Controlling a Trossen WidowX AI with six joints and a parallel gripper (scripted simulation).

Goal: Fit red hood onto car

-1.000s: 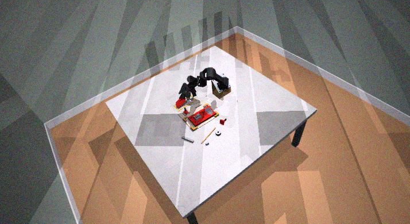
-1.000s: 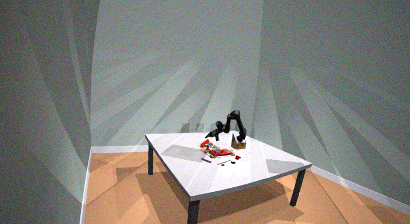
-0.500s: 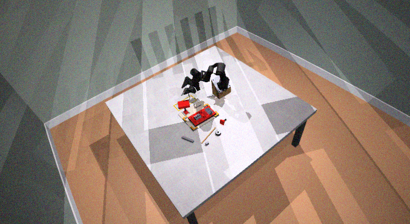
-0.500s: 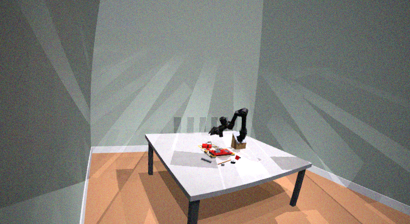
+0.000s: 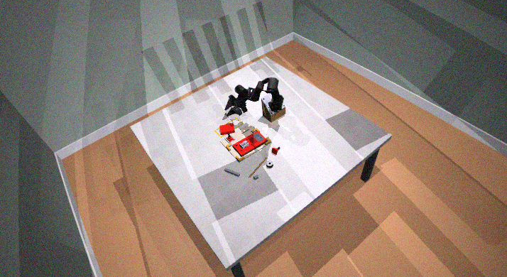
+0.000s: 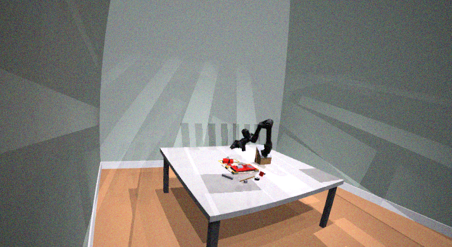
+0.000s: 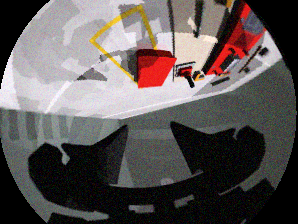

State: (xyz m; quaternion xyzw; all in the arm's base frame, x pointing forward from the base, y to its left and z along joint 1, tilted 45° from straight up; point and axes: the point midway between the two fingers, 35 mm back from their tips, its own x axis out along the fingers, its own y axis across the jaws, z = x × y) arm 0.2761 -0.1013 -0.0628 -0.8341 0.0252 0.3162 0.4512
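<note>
Now: gripper tip 110 mm above the red hood, 30 mm to the right of it and 30 mm short of it. Also, from my gripper tip: grey engine block: 240 mm to the left, 100 mm below, 20 mm ahead; then grey bar: 350 mm to the left, 190 mm ahead, 120 mm below; then wooden stick: 420 mm to the left, 130 mm below, 40 mm ahead.
</note>
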